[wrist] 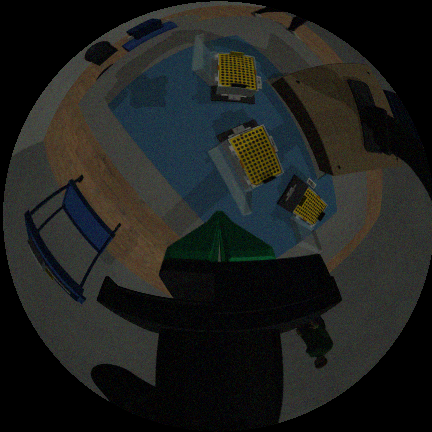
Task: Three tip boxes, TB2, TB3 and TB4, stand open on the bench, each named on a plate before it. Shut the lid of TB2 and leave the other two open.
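Frame: origin at the arm's base, x ahead, y left, z up, level; centimetres.
Where they show: gripper, fingertip midpoint: [218, 216]; arm's base, link origin: [368, 116].
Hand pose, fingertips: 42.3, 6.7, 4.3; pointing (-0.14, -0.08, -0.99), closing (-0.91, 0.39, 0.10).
Observation:
Each offset is from my fingertips to the centre of the thing, as dx, dy, dz. "spot": to the spot under its first point. Level surfaces: height alone.
The middle tip box, TB2 {-10.9, +0.0, -17.1} [256, 155], is open, with yellow tip rack showing; its clear lid {spot: -2.8, +0.2, -9.2} [230, 180] stands up along its lower-left side. TB3 {-15.5, -21.5, -17.1} [236, 72] is open at the top, its clear lid [198, 54] on its left. TB4 {-23.0, +19.0, -17.1} [311, 206], the smallest in view, is open at the right, its clear lid [306, 236] at its lower side. The lettering on the name plates is too small to read. My gripper [218, 216] is shut and empty, its green fingertips together. In the view they appear below and left of TB2's lid, apart from it; height is hard to tell.
The boxes stand on a blue mat {dz -23.6} [150, 125]. A brown board [325, 115] with a dark edge lies to the right, bearing the black arm base [365, 117]. A blue-framed cart [72, 285] stands off the bench at the left. A figure [317, 340] is at the lower right.

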